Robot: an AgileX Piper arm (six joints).
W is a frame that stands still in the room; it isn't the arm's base.
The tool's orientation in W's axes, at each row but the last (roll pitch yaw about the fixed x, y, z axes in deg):
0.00 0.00 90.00
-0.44 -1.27 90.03
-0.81 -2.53 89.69
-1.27 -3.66 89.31
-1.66 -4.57 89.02
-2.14 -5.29 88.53
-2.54 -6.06 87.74
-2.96 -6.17 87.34
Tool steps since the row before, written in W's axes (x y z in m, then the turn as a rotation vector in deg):
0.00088 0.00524 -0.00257 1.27 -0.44 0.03
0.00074 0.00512 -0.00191 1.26 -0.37 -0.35
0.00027 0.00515 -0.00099 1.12 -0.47 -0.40
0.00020 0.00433 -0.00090 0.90 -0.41 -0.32
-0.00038 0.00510 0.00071 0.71 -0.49 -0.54
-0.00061 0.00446 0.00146 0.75 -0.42 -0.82
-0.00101 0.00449 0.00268 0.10 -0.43 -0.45
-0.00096 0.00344 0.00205 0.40 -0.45 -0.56
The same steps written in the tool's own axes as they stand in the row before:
0.00524 -0.00088 -0.00257 -0.44 -1.27 0.03
0.00508 -0.00073 -0.00203 -0.38 -1.26 -0.35
0.00510 -0.00022 -0.00122 -0.48 -1.12 -0.39
0.00427 -0.00012 -0.00118 -0.42 -0.90 -0.31
0.00513 0.00046 0.00032 -0.52 -0.70 -0.52
0.00456 0.00068 0.00107 -0.47 -0.73 -0.81
0.00470 0.00109 0.00225 -0.47 -0.10 -0.41
0.00359 0.00103 0.00173 -0.49 -0.39 -0.53

